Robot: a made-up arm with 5 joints.
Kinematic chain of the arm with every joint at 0, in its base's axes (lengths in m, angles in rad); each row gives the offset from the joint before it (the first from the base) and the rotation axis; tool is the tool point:
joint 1: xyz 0 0 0.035 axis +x
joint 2: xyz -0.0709 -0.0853 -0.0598 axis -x
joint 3: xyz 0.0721 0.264 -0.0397 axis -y
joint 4: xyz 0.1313 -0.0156 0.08 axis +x
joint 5: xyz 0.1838 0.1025 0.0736 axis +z
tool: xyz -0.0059 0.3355 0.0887
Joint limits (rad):
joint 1: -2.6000..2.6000
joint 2: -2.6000..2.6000
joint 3: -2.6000..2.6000
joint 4: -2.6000..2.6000
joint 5: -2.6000..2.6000
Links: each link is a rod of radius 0.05 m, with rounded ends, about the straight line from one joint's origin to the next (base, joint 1, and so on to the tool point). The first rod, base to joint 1, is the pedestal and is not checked.
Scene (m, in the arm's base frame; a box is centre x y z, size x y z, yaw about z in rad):
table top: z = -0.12
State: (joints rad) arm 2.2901 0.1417 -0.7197 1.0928 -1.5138
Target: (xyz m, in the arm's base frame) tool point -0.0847 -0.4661 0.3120
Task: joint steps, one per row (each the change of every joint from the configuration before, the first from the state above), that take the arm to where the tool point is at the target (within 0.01 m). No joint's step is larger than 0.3 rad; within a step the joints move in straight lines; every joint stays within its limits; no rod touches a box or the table.
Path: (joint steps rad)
1: -0.0634 0.0817 0.2533 0.0496 0.1979
2: -0.0633 0.0816 0.2534 0.0497 0.1980
3: -0.0634 0.0817 0.2533 0.0496 0.1979
4: -0.0633 0.0816 0.2533 0.0497 0.1980
5: -0.0634 0.0817 0.2534 0.0496 0.1979
6: -0.0633 0.0816 0.2533 0.0496 0.1980

